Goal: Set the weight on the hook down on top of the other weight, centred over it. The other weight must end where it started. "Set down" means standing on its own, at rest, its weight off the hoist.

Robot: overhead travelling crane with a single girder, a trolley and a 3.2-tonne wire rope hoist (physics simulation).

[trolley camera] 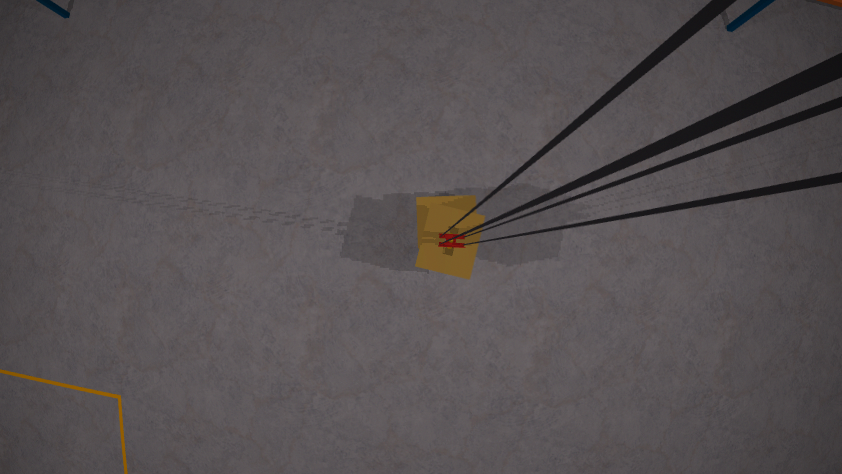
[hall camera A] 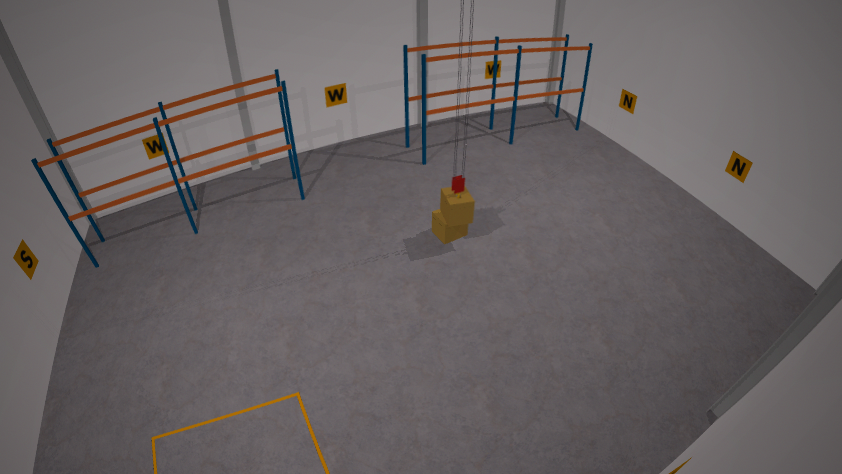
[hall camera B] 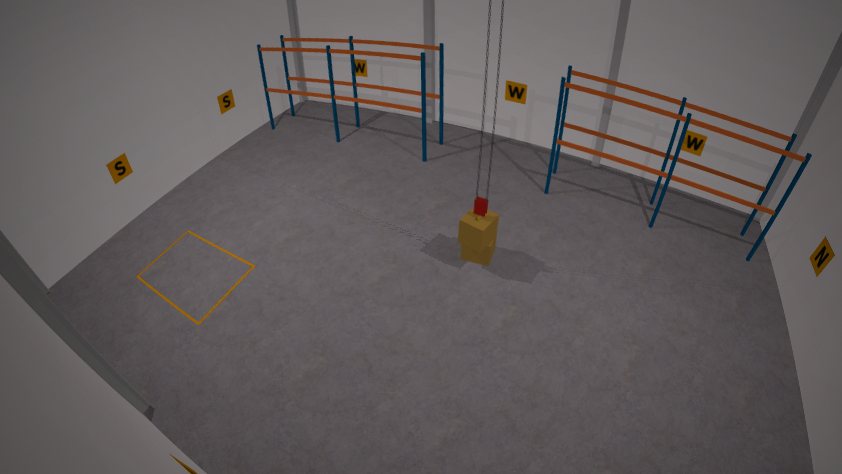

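Observation:
The hook block, my gripper (hall camera A: 458,184) (hall camera B: 480,206) (trolley camera: 451,240), is red and hangs on the ropes, holding the upper weight. This upper weight (hall camera A: 458,211) (hall camera B: 477,234) (trolley camera: 461,262) is a yellow-brown box, roughly level. The lower weight (hall camera A: 445,231) (hall camera B: 477,255) (trolley camera: 420,216) is a similar box on the floor, partly hidden by the upper one. In the trolley view the upper weight overlaps it, is turned relative to it and sits lower and slightly right in the picture. In hall camera A it sits up and right. Whether their faces touch cannot be told.
One blue and orange rack (hall camera A: 223,107) (hall camera B: 423,105) stands toward the south side of the W wall, another rack (hall camera A: 424,108) (hall camera B: 671,167) toward the north side. A yellow outlined square (hall camera A: 225,415) (hall camera B: 220,248) (trolley camera: 122,435) is marked on the floor, away from the weights.

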